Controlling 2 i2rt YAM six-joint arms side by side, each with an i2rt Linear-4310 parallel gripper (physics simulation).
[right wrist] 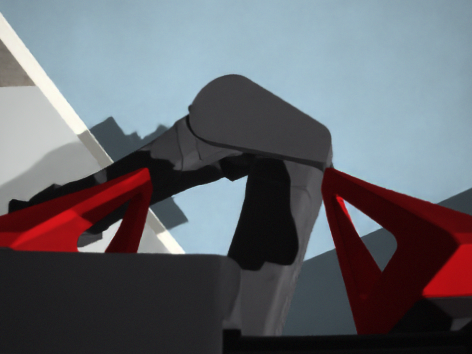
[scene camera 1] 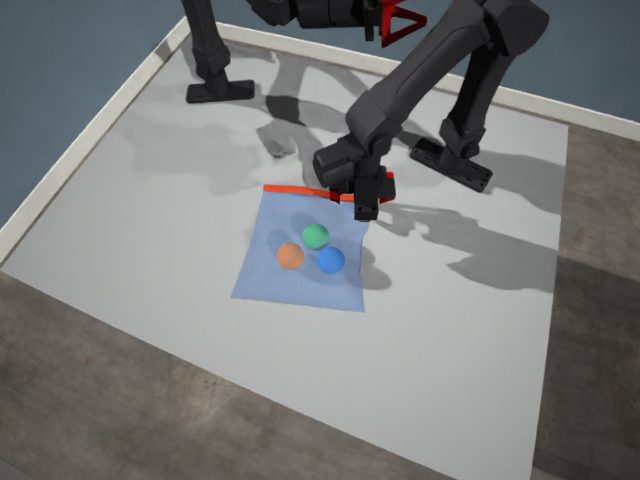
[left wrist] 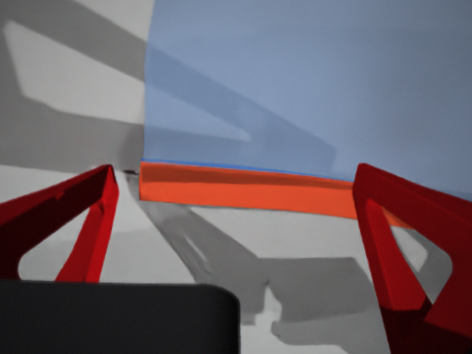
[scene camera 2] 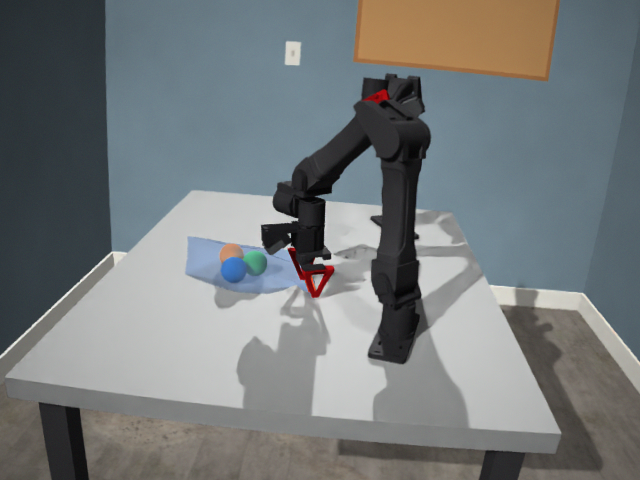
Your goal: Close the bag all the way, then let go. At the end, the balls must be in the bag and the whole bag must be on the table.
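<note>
The translucent blue bag [scene camera 1: 294, 297] [scene camera 2: 199, 260] [left wrist: 300, 75] lies on the table, with an orange-red strip [scene camera 1: 289, 190] [left wrist: 250, 192] along its edge nearest the arm bases. The green ball [scene camera 1: 315, 236] [scene camera 2: 255, 263], orange ball [scene camera 1: 290, 256] [scene camera 2: 230, 255] and blue ball [scene camera 1: 330, 259] [scene camera 2: 233, 269] show within its outline. A thin blue line runs beside the strip in the left wrist view. My left gripper [scene camera 1: 361, 195] [scene camera 2: 309, 287] [left wrist: 235, 177] is open, low at the strip's end, one finger past the corner, the other over the strip. My right gripper [scene camera 1: 408, 18] is open and raised, away from the bag.
The left arm's base [scene camera 1: 452, 164] [scene camera 2: 390, 346] and the right arm's base [scene camera 1: 220, 91] stand on the table [scene camera 1: 439, 361] [scene camera 2: 155, 356]. The left arm reaches over the strip's side of the bag. The right wrist view faces the left arm [right wrist: 260, 125].
</note>
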